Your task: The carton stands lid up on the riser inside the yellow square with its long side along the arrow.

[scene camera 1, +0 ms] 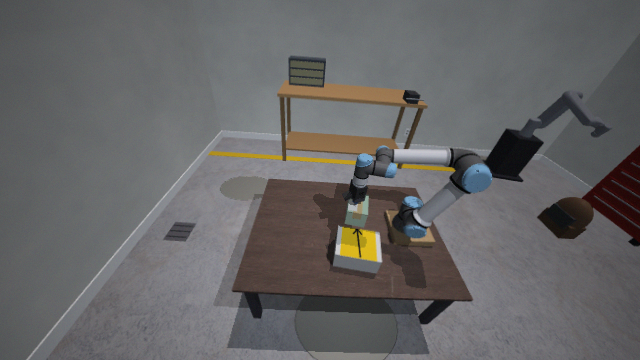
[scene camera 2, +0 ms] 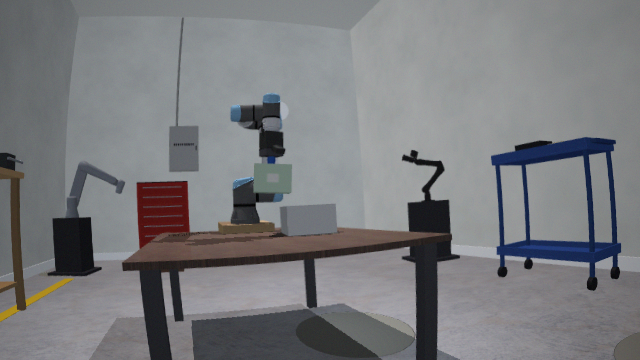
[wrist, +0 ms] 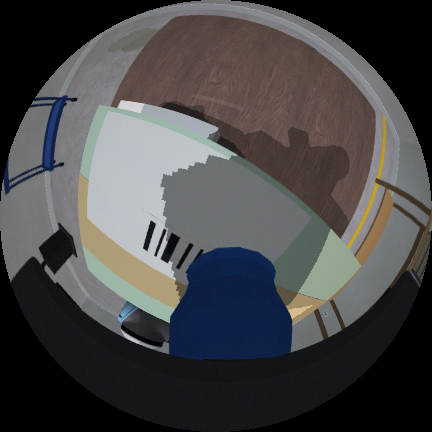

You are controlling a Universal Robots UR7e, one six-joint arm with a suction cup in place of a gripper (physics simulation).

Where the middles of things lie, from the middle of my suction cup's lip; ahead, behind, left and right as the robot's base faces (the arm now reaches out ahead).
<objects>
I see the pale green carton point(wrist: 152, 196) 7 cm below my suction cup and 2 cm behind it. From my suction cup the other things lie so: white riser point(scene camera 1: 357, 249): 25 cm below, 15 cm to the left, 5 cm behind.
</objects>
